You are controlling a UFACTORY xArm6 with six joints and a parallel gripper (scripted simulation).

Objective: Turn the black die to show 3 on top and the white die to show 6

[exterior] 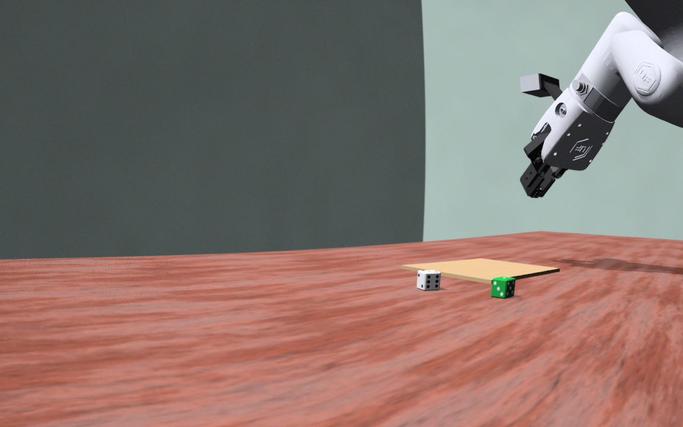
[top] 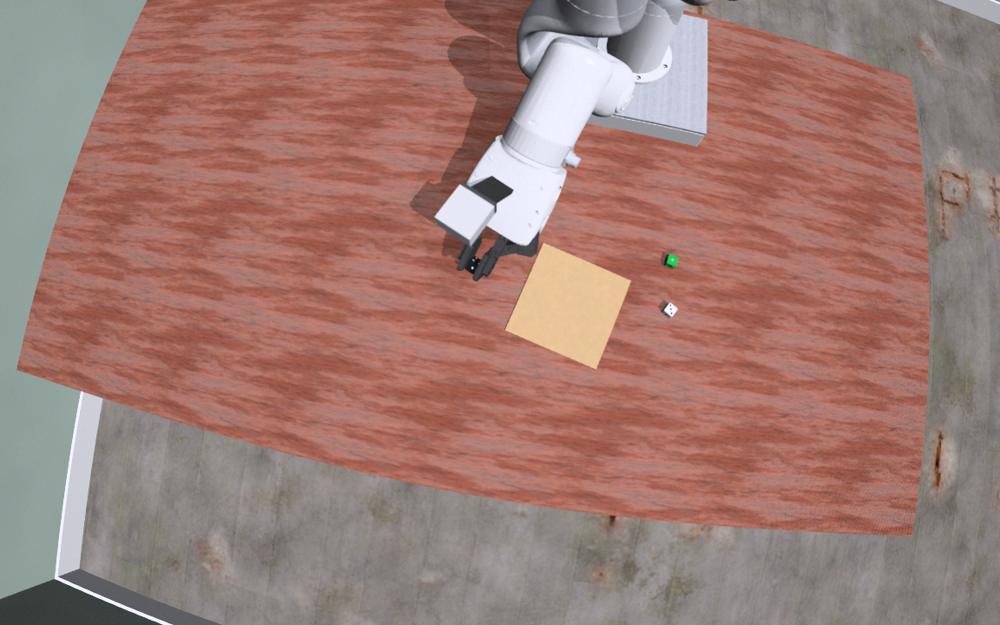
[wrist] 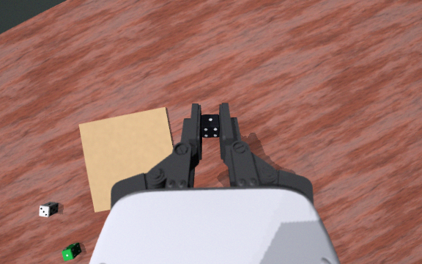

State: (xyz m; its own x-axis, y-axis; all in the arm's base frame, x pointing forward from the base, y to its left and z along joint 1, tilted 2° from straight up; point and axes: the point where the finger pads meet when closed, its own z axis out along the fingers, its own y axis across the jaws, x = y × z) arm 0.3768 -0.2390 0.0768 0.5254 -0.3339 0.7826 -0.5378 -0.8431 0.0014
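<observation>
The tan mat lies 13 cm to the left of my hand, 11 cm below it and 4 cm ahead of it. Round my hand: green die (28 cm to the left, 10 cm below, 3 cm behind); then white die (27 cm to the left, 10 cm below, 4 cm ahead); then black die (1 cm below, 1 cm ahead).
</observation>
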